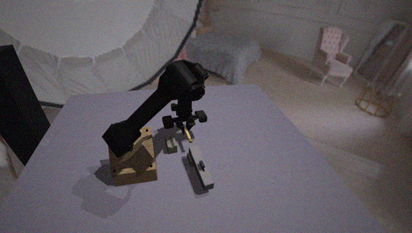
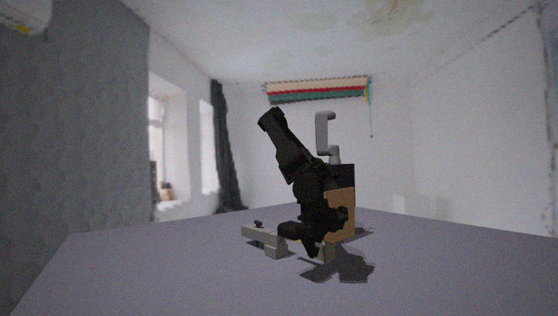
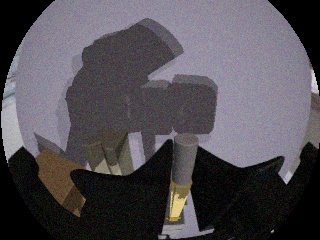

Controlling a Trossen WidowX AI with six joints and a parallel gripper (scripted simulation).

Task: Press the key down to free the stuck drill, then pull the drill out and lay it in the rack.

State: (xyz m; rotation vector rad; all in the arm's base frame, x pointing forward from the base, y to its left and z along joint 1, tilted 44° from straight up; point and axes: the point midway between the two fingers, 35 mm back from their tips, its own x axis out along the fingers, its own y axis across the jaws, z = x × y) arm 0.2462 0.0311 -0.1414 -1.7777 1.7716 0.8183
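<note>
Right now the drill is 4 cm to the right of my gripper tip and 3 cm above it. The rest, counted from my gripper tip: rack 7 cm behind, 4 cm to the right, 1 cm below; key 23 cm to the right, 2 cm ahead, 2 cm above.
</note>
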